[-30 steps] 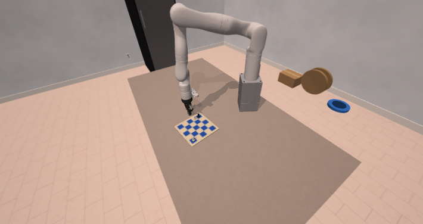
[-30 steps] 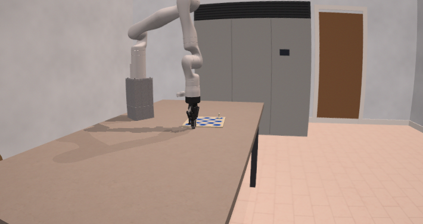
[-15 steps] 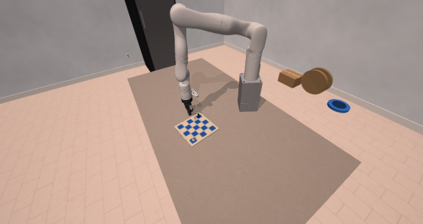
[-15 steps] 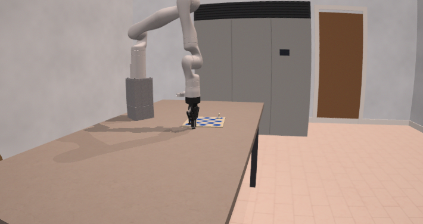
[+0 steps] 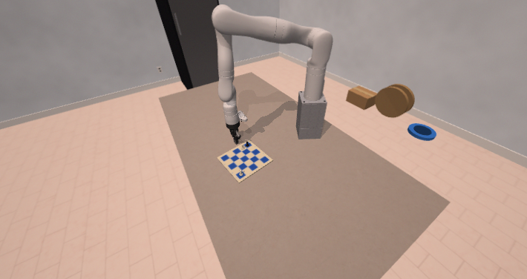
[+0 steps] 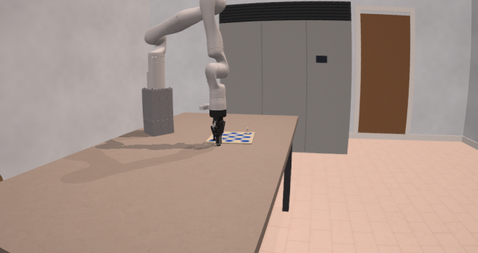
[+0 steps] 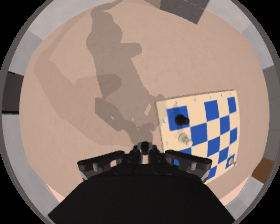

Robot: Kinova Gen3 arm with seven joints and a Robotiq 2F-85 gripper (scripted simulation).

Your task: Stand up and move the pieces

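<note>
Right now the cream chessboard is 3 cm ahead of my hand, 14 cm to the left of it and 2 cm below it.
</note>
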